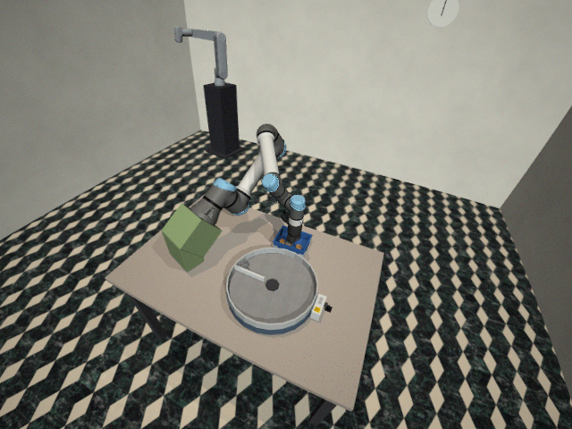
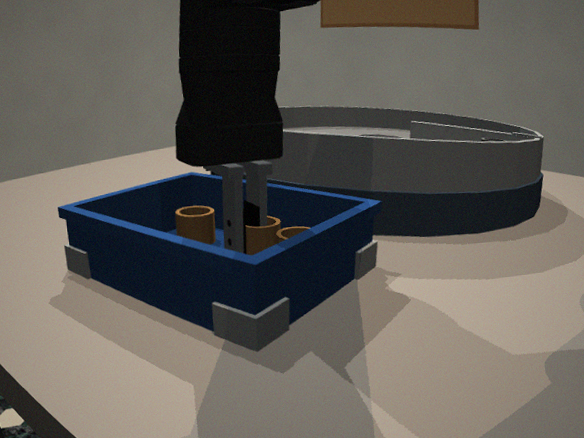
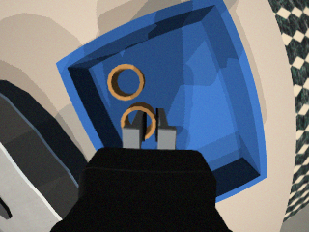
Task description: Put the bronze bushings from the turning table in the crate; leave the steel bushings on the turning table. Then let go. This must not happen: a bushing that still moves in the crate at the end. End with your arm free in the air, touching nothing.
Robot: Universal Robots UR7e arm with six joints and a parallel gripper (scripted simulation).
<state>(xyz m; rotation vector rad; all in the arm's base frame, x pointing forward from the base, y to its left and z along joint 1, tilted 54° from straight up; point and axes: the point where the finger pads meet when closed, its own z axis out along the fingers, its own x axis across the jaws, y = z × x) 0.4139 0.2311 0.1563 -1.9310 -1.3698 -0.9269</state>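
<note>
Now: the blue crate 20 mm to the left of my hand and 10 mm ahead of it. Also, from my hand: turning table: 300 mm to the right, 90 mm ahead, 20 mm above.
</note>
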